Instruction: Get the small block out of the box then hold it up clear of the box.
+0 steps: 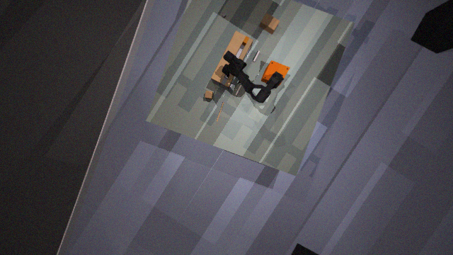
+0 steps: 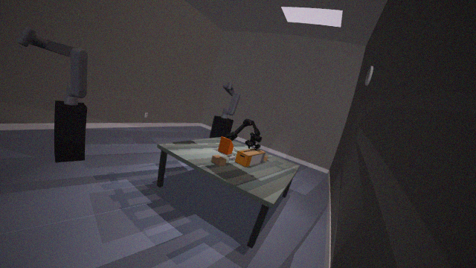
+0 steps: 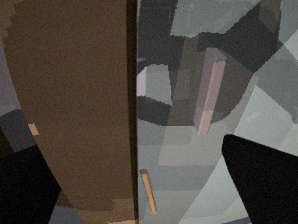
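Right now the blue block is 4 cm below my gripper tip, 3 cm to the left of it and 3 cm ahead of it. The rest, counted from my gripper tip: thin stick (25 cm to the left, 10 cm below, 2 cm behind); clear-fronted box (12 cm to the right, 4 cm below, 4 cm ahead); brown cube (17 cm to the left, 12 cm ahead, 8 cm below).
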